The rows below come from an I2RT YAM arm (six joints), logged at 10 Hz.
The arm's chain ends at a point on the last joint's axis. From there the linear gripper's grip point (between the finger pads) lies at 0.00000 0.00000 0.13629 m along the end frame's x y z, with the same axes.
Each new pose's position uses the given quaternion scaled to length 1; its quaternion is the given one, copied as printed.
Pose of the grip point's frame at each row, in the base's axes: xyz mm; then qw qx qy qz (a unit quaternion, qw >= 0):
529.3, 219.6, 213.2, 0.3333, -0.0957, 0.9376, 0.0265
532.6, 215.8, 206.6, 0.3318, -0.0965, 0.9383, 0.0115
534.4, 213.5, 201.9, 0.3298, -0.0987, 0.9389, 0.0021
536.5, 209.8, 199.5, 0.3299, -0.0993, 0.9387, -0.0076
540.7, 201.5, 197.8, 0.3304, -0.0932, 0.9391, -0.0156
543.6, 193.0, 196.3, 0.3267, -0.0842, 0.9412, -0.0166
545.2, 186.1, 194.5, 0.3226, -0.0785, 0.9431, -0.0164
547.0, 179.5, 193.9, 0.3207, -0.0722, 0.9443, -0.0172
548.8, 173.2, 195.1, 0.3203, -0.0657, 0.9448, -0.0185
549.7, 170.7, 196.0, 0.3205, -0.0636, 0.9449, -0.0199
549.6, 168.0, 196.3, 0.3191, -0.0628, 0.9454, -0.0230
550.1, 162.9, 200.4, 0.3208, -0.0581, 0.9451, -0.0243
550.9, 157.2, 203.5, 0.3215, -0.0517, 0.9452, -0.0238
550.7, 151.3, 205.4, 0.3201, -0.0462, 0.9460, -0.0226
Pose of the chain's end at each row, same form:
444.8, 204.1, 319.0, 0.3333, -0.0957, 0.9376, 0.0265
448.0, 204.1, 312.8, 0.3318, -0.0965, 0.9383, 0.0115
450.1, 204.1, 308.5, 0.3298, -0.0987, 0.9389, 0.0021
451.9, 202.8, 306.1, 0.3299, -0.0993, 0.9387, -0.0076
455.7, 197.1, 304.3, 0.3304, -0.0932, 0.9391, -0.0156
459.4, 189.8, 303.4, 0.3267, -0.0842, 0.9412, -0.0166
461.9, 183.4, 302.3, 0.3226, -0.0785, 0.9431, -0.0164
464.1, 177.6, 302.1, 0.3207, -0.0722, 0.9443, -0.0172
466.0, 172.2, 303.3, 0.3203, -0.0657, 0.9448, -0.0185
466.8, 170.3, 304.2, 0.3205, -0.0636, 0.9449, -0.0199
467.0, 168.5, 304.7, 0.3191, -0.0628, 0.9454, -0.0230
467.1, 164.1, 308.5, 0.3208, -0.0581, 0.9451, -0.0243
467.7, 158.8, 311.5, 0.3215, -0.0517, 0.9452, -0.0238
467.9, 153.1, 313.6, 0.3201, -0.0462, 0.9460, -0.0226

